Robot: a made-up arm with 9 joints. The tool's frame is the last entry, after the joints. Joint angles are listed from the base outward.
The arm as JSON. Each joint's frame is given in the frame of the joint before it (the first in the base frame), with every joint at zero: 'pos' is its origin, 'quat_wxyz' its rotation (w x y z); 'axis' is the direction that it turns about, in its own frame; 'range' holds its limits. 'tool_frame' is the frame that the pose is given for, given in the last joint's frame.
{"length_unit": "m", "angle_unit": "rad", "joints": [
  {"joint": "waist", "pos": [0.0, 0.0, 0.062], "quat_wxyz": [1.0, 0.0, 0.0, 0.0], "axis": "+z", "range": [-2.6, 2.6]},
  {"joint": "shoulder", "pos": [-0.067, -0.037, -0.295], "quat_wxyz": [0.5, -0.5, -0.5, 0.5], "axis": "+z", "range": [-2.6, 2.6]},
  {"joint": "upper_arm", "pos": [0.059, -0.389, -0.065], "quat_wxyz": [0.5, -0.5, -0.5, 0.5], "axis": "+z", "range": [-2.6, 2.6]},
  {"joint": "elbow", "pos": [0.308, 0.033, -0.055], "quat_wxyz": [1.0, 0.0, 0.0, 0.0], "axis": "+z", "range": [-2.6, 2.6]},
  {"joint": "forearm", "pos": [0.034, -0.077, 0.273], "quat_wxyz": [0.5, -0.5, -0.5, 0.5], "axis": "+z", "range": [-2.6, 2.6]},
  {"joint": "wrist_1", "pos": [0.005, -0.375, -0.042], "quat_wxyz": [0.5, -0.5, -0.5, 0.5], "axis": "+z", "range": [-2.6, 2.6]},
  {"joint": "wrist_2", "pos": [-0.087, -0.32, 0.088], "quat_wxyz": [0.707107, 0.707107, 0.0, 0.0], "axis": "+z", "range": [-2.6, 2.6]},
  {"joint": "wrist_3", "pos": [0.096, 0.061, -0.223], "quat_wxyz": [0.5, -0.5, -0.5, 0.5], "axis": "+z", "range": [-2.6, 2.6]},
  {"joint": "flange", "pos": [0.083, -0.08, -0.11], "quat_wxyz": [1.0, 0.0, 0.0, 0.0], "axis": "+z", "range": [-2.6, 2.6]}
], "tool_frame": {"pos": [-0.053, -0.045, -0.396], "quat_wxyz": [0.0, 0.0, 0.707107, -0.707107]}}
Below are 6 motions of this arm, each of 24 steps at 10 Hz.
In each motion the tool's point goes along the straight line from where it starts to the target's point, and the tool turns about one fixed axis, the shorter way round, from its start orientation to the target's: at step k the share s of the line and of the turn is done. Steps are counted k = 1, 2, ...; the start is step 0. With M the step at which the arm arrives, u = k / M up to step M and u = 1 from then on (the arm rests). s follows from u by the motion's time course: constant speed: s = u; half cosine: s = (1 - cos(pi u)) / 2; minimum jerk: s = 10 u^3 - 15 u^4 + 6 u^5.
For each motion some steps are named. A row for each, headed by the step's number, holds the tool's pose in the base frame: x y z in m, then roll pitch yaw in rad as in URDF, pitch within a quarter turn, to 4 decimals.
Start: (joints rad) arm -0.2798 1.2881 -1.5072 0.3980 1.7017 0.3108 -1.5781 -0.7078 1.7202
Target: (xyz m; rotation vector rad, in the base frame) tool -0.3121 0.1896 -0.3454 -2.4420 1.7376 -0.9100
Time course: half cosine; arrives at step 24
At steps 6, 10, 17, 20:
6: -0.0179 0.3304 -0.5047 -1.4172 0.0477 -0.2654
10: -0.0951 0.2934 -0.4629 -1.8084 0.0685 -0.5948
17: -0.2447 0.2219 -0.3819 -2.5004 -0.2283 -1.1512
20: -0.2890 0.2006 -0.3579 -2.6761 -0.3787 -1.2727

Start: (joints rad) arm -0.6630 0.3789 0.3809 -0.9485 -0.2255 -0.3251 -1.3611 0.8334 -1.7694
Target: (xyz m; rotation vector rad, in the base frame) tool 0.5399 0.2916 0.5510 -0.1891 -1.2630 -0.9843
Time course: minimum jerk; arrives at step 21
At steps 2, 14, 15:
2: 0.0279 -0.6887 -0.0646 -0.5930 0.7121 -2.8720
14: 0.4316 0.0843 0.4208 0.6606 -0.5664 -1.7045
15: 0.4653 0.1487 0.4612 0.7116 -0.7092 -1.6717

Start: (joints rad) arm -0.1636 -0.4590 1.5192 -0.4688 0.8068 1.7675 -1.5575 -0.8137 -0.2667
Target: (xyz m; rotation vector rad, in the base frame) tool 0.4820 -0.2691 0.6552 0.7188 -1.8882 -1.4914
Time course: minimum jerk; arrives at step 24
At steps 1, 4, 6, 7, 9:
1: 0.4836 -0.3664 0.4774 1.3488 -0.5065 -2.0493
4: 0.4836 -0.3630 0.4836 1.3653 -0.4955 -2.0614
6: 0.4835 -0.3564 0.4957 1.3970 -0.4733 -2.0842
7: 0.4834 -0.3516 0.5044 1.4191 -0.4571 -2.0999
9: 0.4832 -0.3397 0.5263 1.4729 -0.4148 -2.1373

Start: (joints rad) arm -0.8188 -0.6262 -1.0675 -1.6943 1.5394 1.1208 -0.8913 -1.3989 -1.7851
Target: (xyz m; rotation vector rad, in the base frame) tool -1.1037 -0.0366 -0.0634 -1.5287 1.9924 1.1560
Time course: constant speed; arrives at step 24
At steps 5, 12, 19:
5: -0.5425 0.1319 0.2035 1.7138 -0.0476 -2.3275
12: -0.7493 0.0698 0.1052 1.9770 0.2788 -2.3328
19: -0.9560 0.0077 0.0068 2.2815 0.5940 -2.2380

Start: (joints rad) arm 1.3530 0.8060 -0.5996 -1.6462 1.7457 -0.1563 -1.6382 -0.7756 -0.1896
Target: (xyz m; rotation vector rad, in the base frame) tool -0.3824 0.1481 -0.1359 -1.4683 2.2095 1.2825
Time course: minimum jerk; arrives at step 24
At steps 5, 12, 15, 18, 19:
5: -0.1841 -0.2409 -0.6711 -2.5086 -0.0787 -1.9592
12: -0.2764 -0.0598 -0.4219 -3.0892 0.2802 -1.9419
15: -0.3241 0.0337 -0.2933 2.8673 0.4525 -2.0210
18: -0.3605 0.1051 -0.1951 2.5879 0.5614 -2.1277
19: -0.3687 0.1213 -0.1728 2.5201 0.5822 -2.1576

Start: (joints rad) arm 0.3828 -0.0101 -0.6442 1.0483 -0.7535 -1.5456 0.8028 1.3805 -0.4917
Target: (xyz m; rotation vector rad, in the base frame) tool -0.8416 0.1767 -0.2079 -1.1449 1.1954 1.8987
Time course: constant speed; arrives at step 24
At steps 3, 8, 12, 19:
3: -0.8832 -0.3950 -0.3002 2.6127 -0.1153 -1.6483
8: -0.8733 -0.2589 -0.2783 2.5193 0.2750 -1.7568
12: -0.8654 -0.1500 -0.2607 2.3970 0.5764 -1.8883
19: -0.8515 0.0406 -0.2299 1.8905 1.0247 -2.4080

